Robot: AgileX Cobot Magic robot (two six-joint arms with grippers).
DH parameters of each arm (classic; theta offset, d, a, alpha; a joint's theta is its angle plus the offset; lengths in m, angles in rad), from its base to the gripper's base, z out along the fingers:
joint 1: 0 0.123 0 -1.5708
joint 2: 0.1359 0 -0.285 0
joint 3: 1.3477 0 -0.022 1.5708
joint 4: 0 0.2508 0 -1.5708
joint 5: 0 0 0.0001 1.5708
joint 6: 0 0.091 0 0
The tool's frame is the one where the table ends.
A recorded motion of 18 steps. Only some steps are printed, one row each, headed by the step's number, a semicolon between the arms.
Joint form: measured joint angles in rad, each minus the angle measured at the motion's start. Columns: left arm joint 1, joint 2, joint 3, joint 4, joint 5, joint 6; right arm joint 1, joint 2, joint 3, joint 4, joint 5, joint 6.
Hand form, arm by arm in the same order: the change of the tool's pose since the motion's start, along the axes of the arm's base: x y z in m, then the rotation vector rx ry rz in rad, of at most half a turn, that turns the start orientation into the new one. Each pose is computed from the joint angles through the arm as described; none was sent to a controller.
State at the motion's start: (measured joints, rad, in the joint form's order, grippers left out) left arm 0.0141 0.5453 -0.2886 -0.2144 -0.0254 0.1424; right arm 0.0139 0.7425 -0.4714 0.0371 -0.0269 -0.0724
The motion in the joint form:
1: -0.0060 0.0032 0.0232 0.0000 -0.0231 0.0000; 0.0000 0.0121 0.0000 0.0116 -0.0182 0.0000
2: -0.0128 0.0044 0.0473 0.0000 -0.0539 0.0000; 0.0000 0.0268 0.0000 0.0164 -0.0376 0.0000
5: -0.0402 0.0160 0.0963 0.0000 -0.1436 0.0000; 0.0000 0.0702 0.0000 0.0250 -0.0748 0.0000
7: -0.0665 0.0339 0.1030 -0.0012 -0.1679 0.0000; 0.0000 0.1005 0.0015 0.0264 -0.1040 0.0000
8: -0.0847 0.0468 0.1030 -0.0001 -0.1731 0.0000; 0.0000 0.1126 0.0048 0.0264 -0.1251 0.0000
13: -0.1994 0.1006 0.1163 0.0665 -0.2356 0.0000; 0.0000 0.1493 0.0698 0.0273 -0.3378 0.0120
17: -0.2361 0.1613 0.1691 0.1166 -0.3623 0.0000; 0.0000 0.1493 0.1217 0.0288 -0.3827 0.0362
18: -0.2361 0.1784 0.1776 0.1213 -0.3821 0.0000; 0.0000 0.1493 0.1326 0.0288 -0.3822 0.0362
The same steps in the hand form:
1: -0.0001 -0.0003 -0.0063 0.0009 0.0038 -0.0012; 0.0024 -0.0001 -0.0003 0.0113 -0.0059 -0.0030
2: -0.0006 -0.0005 -0.0119 0.0022 -0.0009 -0.0016; 0.0054 -0.0001 -0.0009 0.0159 -0.0105 -0.0049
5: -0.0006 -0.0020 -0.0219 0.0067 -0.0281 -0.0104; 0.0136 -0.0003 -0.0049 0.0236 -0.0042 -0.0090
7: 0.0013 -0.0048 -0.0242 0.0068 -0.0273 -0.0314; 0.0192 -0.0004 -0.0081 0.0244 -0.0015 -0.0112
8: 0.0029 -0.0070 -0.0253 0.0083 -0.0196 -0.0490; 0.0213 -0.0005 -0.0095 0.0242 -0.0072 -0.0124
13: 0.0074 -0.0224 -0.0307 0.0737 -0.0214 -0.1767; 0.0245 -0.0017 -0.0186 0.0344 -0.1180 -0.0253
17: 0.0093 -0.0278 -0.0443 0.1234 -0.0412 -0.2205; 0.0201 -0.0020 -0.0315 0.0583 -0.1109 -0.0311
18: 0.0102 -0.0280 -0.0475 0.1290 -0.0360 -0.2216; 0.0190 -0.0020 -0.0351 0.0580 -0.0995 -0.0314

